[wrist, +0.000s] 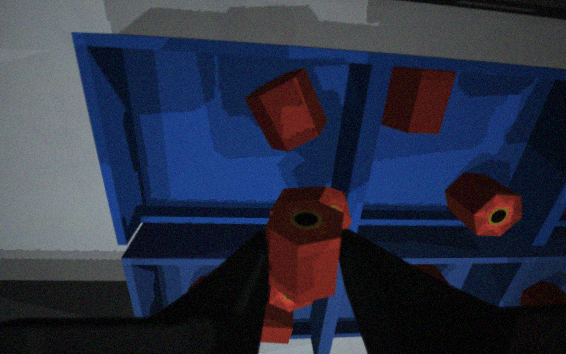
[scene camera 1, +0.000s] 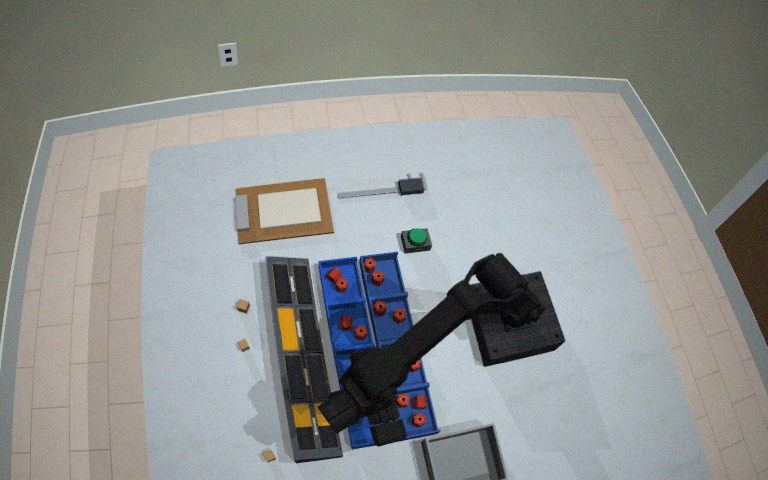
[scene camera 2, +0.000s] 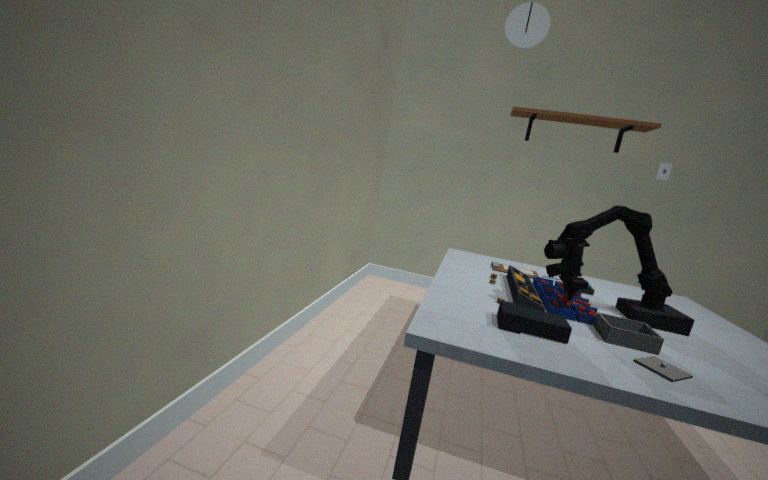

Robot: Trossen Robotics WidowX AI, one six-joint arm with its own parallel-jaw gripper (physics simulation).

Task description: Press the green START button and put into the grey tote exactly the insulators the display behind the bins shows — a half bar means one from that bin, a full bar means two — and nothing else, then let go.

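My gripper (scene camera 2: 569,295) (wrist: 303,241) is shut on a red hexagonal insulator (wrist: 304,265), held upright above the blue bins (scene camera 1: 403,294) (wrist: 361,120). Another insulator (wrist: 343,204) shows partly behind it. A red insulator (wrist: 287,112) lies in the far corner bin; two more insulators (wrist: 420,100) (wrist: 482,205) lie in the bin beside it. The display (scene camera 1: 317,454) shows a full amber bar (scene camera 1: 288,328) in its second left cell and half bars (scene camera 1: 302,416) (scene camera 1: 321,416) in both bottom cells. The green START button (scene camera 1: 417,236) is beyond the bins. The grey tote (scene camera 1: 497,447) (scene camera 2: 631,336) is beside them.
A clipboard (scene camera 1: 247,232) and a caliper (scene camera 1: 411,186) lie beyond the bins. Small tan blocks (scene camera 1: 242,305) (scene camera 1: 243,344) (scene camera 1: 269,455) lie behind the display. A long black box (scene camera 2: 533,323) stands near the display's end, and a flat plate (scene camera 2: 659,370) lies near the tote.
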